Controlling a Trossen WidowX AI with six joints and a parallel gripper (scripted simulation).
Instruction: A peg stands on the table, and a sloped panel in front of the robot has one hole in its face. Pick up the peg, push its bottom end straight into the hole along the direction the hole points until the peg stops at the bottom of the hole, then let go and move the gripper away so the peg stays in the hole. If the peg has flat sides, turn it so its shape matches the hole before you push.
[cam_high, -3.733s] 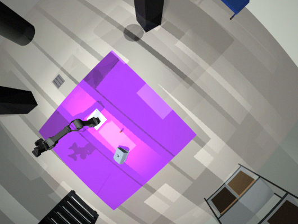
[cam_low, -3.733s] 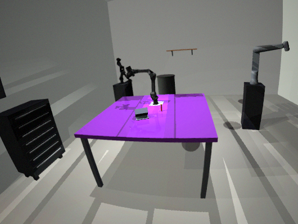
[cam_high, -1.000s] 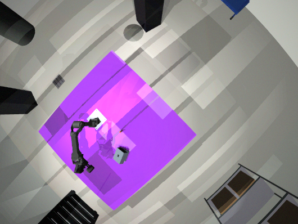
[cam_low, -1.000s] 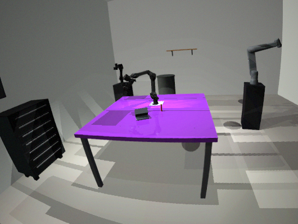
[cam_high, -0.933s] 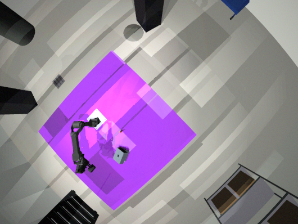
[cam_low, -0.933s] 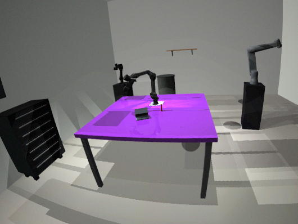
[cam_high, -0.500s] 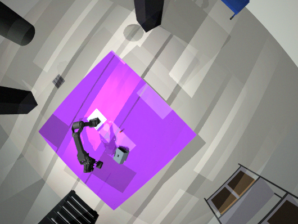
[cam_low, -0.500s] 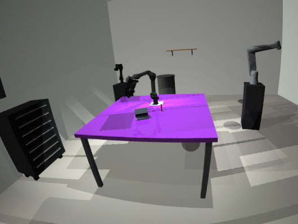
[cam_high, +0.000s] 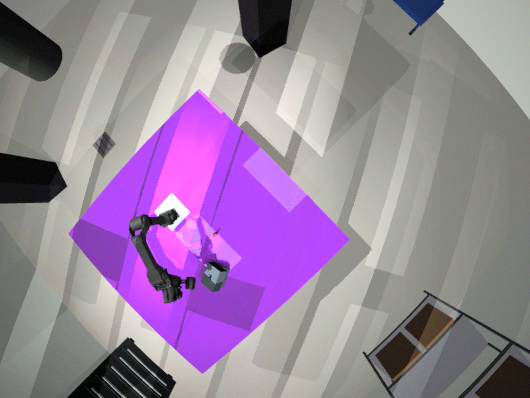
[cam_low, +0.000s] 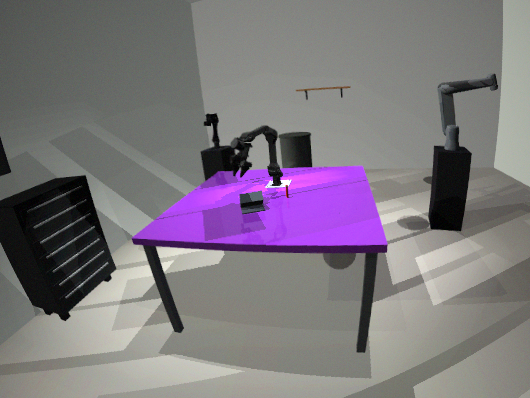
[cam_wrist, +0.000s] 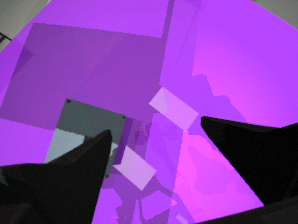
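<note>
My gripper tip is now 260 mm to the right of the red peg, 130 mm past it and 110 mm above it. From my gripper tip the other things lie so: grey sloped panel (120 mm to the left, 110 mm below, 70 mm ahead).
</note>
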